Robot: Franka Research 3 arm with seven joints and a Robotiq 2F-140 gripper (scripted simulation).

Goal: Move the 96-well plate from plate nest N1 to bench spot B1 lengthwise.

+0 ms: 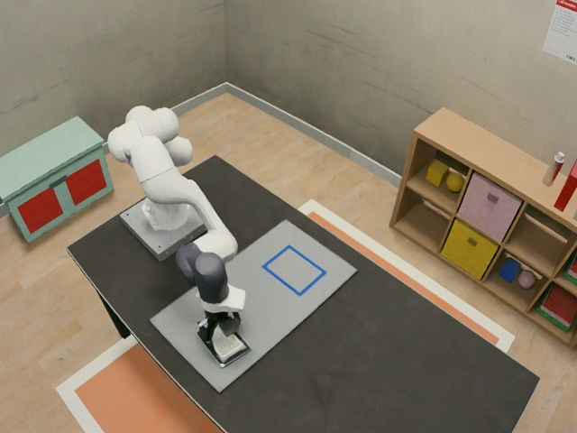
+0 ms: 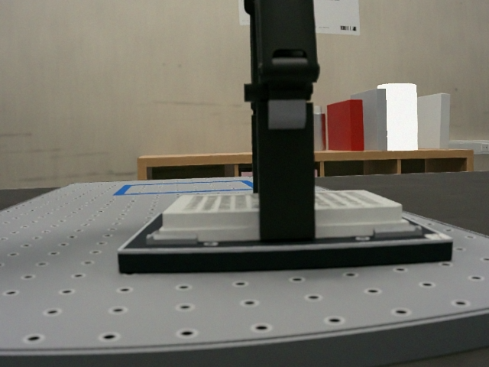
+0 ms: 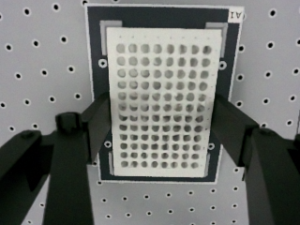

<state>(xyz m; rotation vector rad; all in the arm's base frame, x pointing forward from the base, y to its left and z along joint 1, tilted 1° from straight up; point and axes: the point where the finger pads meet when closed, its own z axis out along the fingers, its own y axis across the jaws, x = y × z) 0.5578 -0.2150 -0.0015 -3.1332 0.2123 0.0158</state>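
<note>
The dark plate nest lies 3 cm below my hand. Round my hand: white 96-well plate: 2 cm below.
</note>
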